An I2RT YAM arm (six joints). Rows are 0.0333 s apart.
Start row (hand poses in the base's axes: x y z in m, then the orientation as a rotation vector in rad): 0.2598 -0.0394 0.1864 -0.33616 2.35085 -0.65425
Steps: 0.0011 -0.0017 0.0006 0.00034 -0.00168 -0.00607; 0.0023 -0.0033 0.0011 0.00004 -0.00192 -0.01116; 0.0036 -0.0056 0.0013 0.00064 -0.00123 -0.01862; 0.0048 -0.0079 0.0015 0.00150 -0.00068 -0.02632; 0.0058 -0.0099 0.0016 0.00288 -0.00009 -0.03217; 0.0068 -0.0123 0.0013 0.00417 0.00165 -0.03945; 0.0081 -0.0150 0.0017 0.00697 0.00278 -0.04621; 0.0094 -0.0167 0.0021 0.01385 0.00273 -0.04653; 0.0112 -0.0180 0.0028 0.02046 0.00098 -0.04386; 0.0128 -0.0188 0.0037 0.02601 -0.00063 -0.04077; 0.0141 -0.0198 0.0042 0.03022 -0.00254 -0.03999; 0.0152 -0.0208 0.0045 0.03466 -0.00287 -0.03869; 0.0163 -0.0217 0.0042 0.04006 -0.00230 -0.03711; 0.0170 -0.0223 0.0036 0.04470 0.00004 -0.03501
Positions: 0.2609 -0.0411 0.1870 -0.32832 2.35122 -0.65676; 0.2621 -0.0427 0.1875 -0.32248 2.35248 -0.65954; 0.2634 -0.0450 0.1877 -0.31385 2.35556 -0.66233; 0.2646 -0.0473 0.1879 -0.30475 2.35862 -0.66493; 0.2656 -0.0493 0.1880 -0.29758 2.36128 -0.66602; 0.2666 -0.0517 0.1877 -0.28923 2.36541 -0.66787; 0.2679 -0.0544 0.1881 -0.28055 2.36917 -0.66766; 0.2692 -0.0561 0.1885 -0.27709 2.37093 -0.65955; 0.2710 -0.0574 0.1892 -0.27658 2.37009 -0.65040; 0.2726 -0.0582 0.1901 -0.27708 2.36899 -0.64232; 0.2739 -0.0592 0.1906 -0.27536 2.36795 -0.63696; 0.2750 -0.0602 0.1909 -0.27477 2.36830 -0.63103; 0.2761 -0.0611 0.1906 -0.27442 2.36965 -0.62379; 0.2768 -0.0617 0.1900 -0.27569 2.37234 -0.61715
